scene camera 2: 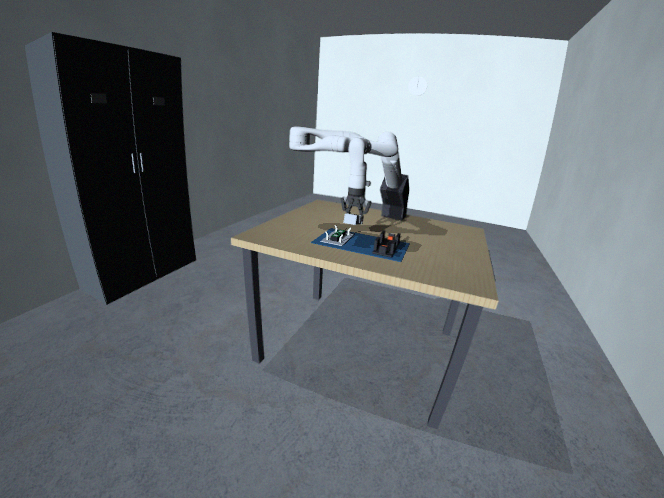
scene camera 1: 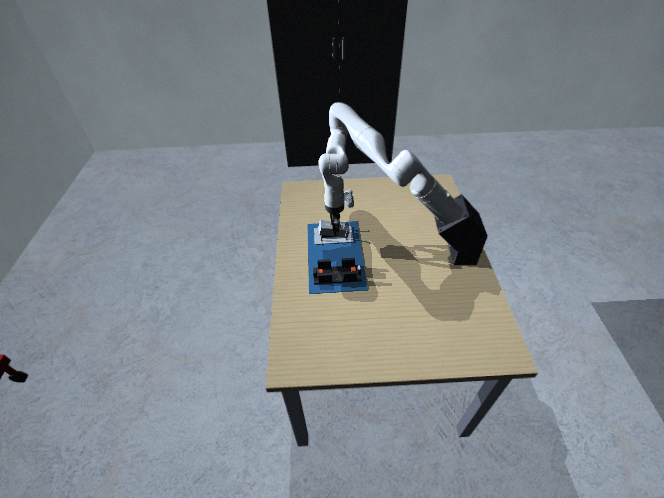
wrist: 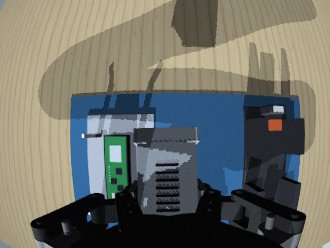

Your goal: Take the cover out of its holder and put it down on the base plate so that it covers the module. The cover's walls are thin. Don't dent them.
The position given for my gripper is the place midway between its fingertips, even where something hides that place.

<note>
I see my gripper (wrist: 167, 189), a grey cover (wrist: 167, 184) and a blue mat (scene camera 1: 335, 256).
The blue mat also shows in the wrist view (wrist: 234, 131).
</note>
